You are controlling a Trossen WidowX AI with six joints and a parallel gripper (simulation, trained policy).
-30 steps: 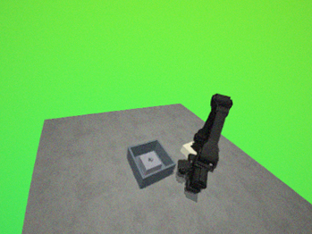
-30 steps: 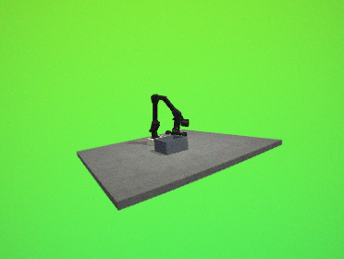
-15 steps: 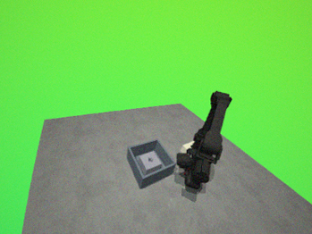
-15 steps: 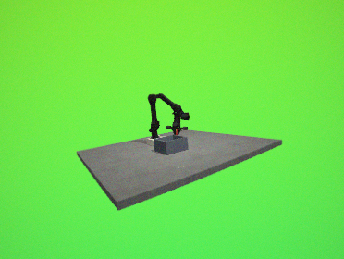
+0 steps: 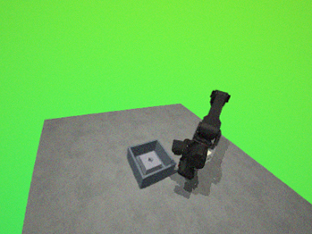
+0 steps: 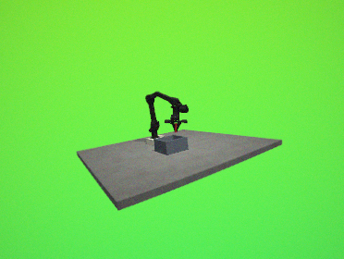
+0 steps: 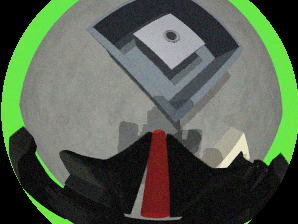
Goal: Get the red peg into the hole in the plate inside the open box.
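Now: gripper tip 9 cm short of the light plate, 11 cm to the left of it and 7 cm above it. Also, from my gripper tip: grey box: 9 cm ahead, 11 cm to the right, 9 cm below; red peg: 1 cm to the left, 3 cm above.
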